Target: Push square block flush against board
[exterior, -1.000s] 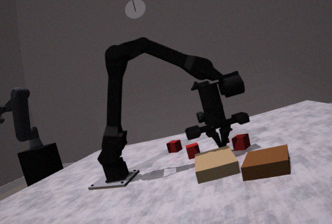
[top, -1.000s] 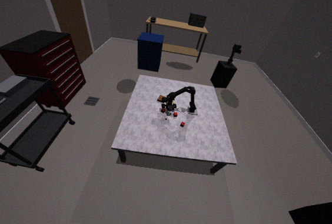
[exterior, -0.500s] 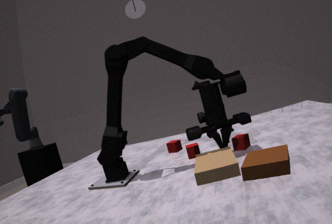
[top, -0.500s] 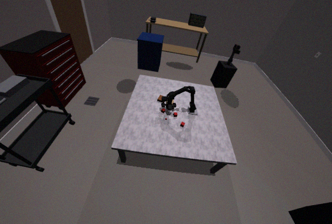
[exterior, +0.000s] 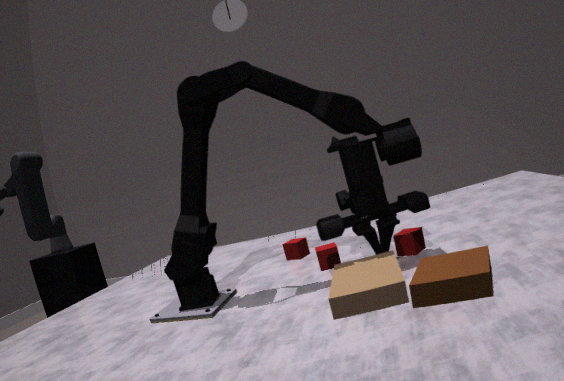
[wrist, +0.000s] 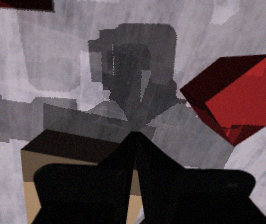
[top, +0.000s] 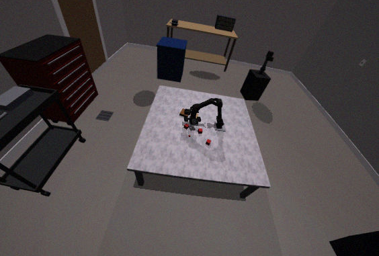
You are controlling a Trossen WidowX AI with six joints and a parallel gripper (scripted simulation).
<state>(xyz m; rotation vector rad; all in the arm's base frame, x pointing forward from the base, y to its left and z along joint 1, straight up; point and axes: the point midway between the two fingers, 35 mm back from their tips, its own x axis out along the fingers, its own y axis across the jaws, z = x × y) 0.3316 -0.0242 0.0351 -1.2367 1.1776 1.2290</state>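
Right now the tan board is 9 cm to the right of my gripper tip, 4 cm behind it and 1 cm above it. From my gripper tip the other things lie so: square block: 17 cm to the right, 6 cm ahead, 1 cm above.
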